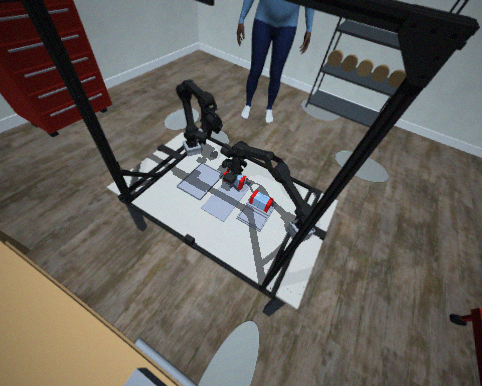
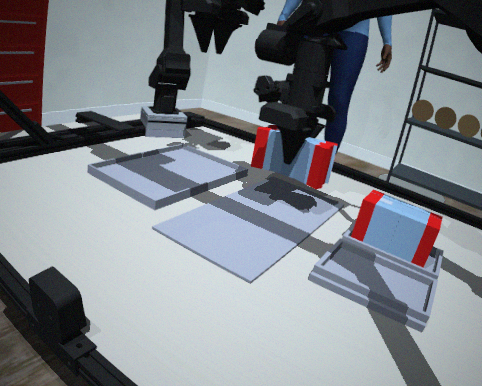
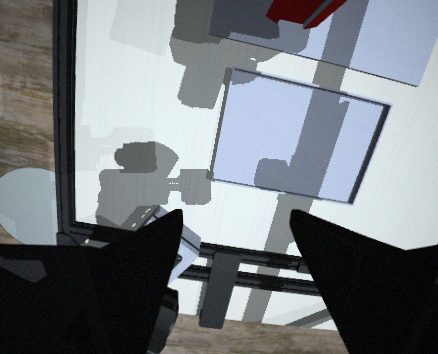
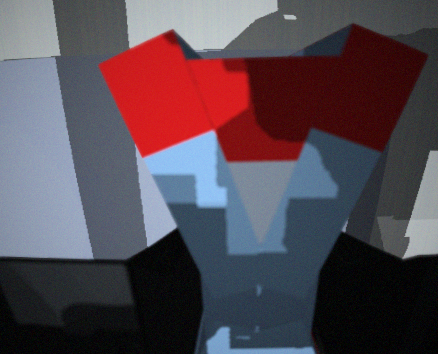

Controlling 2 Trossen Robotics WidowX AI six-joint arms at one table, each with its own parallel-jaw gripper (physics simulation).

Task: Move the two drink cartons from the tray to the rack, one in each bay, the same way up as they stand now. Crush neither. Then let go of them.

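Frame: origin at the left arm's base, x ahead, y left, z up, level; millimetres.
Seen in the pictures: left gripper, between the fingertips: (image 1: 206, 141) (image 2: 211, 53) (image 3: 236, 216); right gripper, between the fingertips: (image 1: 234, 180) (image 2: 291, 162) (image 4: 248, 218); left arm's base, origin of its link: (image 1: 191, 144) (image 2: 163, 111).
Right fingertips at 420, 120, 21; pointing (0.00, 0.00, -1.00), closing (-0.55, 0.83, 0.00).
Pixels of each thing's middle, then the offset from my right fingertips to it, as dx, dy, dz. "pt": a spot on its surface instead. Level surfaces: height alone.
- blue carton with red ends, a spot on its surface: (image 2: 400, 227) (image 1: 260, 203) pt +205, +71, -17
- grey two-bay rack, middle of its body: (image 2: 386, 263) (image 1: 257, 211) +219, +52, -66
- carton, middle of its body: (image 4: 250, 239) (image 2: 293, 155) (image 1: 234, 178) +2, +1, +13
- flat grey board, height of its surface: dz -72
- low-walled grey tray, middle of its body: (image 3: 298, 142) (image 2: 171, 170) (image 1: 200, 180) -128, -167, -68
A blue carton with red ends (image 1: 261, 200) (image 2: 400, 227) sits in the rear bay of the grey two-bay rack (image 1: 255, 218) (image 2: 345, 290). The front bay is empty. My right gripper (image 1: 230, 178) (image 2: 289, 161) (image 4: 248, 218) is shut on the other carton (image 1: 242, 181) (image 2: 322, 160) (image 3: 295, 12) (image 4: 155, 95), whose sides look pinched inward at the fingers. It is at the back edge of the flat grey board (image 1: 220, 207) (image 2: 225, 240) (image 3: 390, 45); I cannot tell if it touches down. My left gripper (image 1: 212, 129) (image 2: 212, 52) (image 3: 236, 216) is open and empty, high up.
A low-walled grey tray (image 1: 200, 181) (image 2: 200, 189) (image 3: 270, 125) stands left of the board, with no carton in it. The black frame (image 1: 190, 242) runs around the table edge. A person (image 1: 272, 50) stands behind the table.
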